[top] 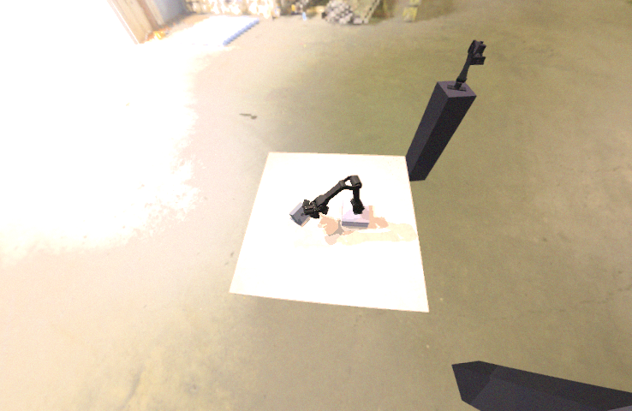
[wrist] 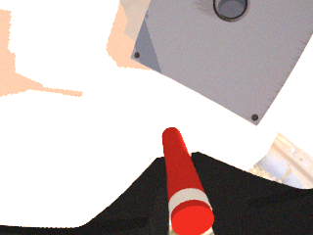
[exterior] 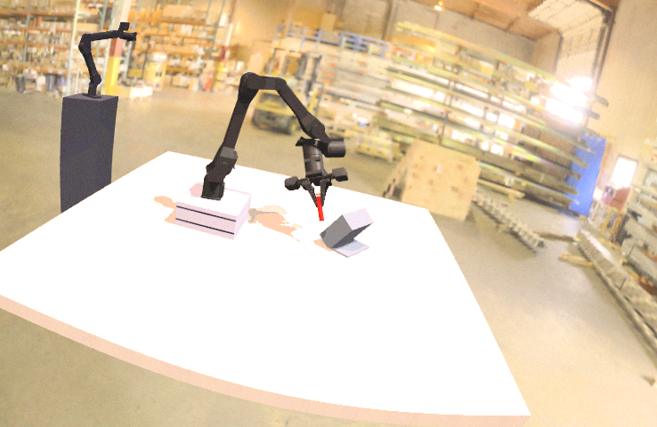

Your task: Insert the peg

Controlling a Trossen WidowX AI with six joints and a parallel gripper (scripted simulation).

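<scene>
Now: gripper tip 10 cm short of the sloped grey panel, 2 cm to the right of it and 6 cm above it. Also, from my gripper tip: round red peg 1 cm to the left, 1 cm above.
</scene>
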